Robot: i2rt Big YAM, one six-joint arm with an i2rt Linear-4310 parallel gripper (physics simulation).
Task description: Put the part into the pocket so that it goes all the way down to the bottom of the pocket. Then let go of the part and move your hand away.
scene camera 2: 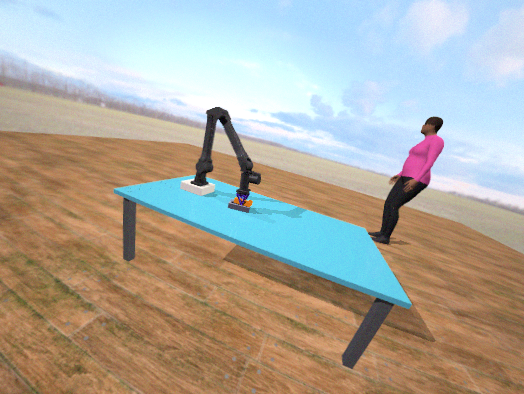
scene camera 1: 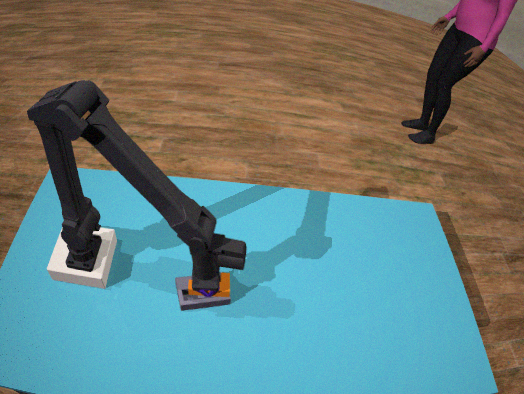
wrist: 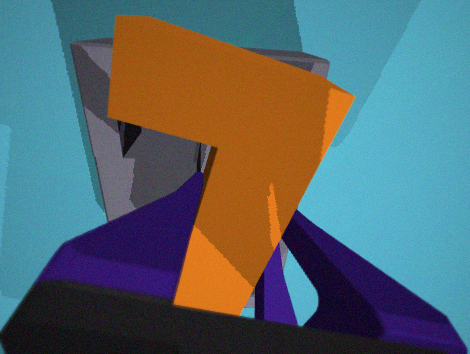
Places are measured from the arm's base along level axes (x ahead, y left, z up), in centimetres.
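Where they show: gripper, between the fingertips: (scene camera 2: 241, 204) (scene camera 1: 208, 291) (wrist: 232, 192); arm's base, origin of its link: (scene camera 2: 199, 183) (scene camera 1: 84, 252).
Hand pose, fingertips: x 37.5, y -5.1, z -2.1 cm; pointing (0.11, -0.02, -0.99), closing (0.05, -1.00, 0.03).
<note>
Each offset is from my fingertips to the top centre of the thing. Level surfaces: height alone.
The part is an orange L-shaped block {dx +0.1, dy +1.6, dz +3.3 cm} (scene camera 1: 225, 281) (scene camera 2: 248, 203) (wrist: 250, 110). The pocket is a recess in a grey block {dx -1.6, dy +0.9, dz +0.0 cm} (scene camera 1: 207, 303) (scene camera 2: 239, 208) (wrist: 100, 170) on the table; a dark bit of the recess shows left of the part in the wrist view. My gripper (scene camera 1: 206, 292) (scene camera 2: 242, 198) (wrist: 232, 192) has purple fingers and is shut on the part's long leg. The part is over the grey block, turned relative to its edges, and reaches past its right edge in the wrist view. It covers most of the pocket. Any contact between them is hidden.
The blue table {dz -3.6 cm} (scene camera 1: 375, 310) (scene camera 2: 300, 245) carries the arm's white base block (scene camera 1: 75, 277) (scene camera 2: 197, 188), left of the grey block in scene camera 1. A person in a pink top (scene camera 1: 480, 22) (scene camera 2: 420, 157) stands on the wooden floor beyond the table.
</note>
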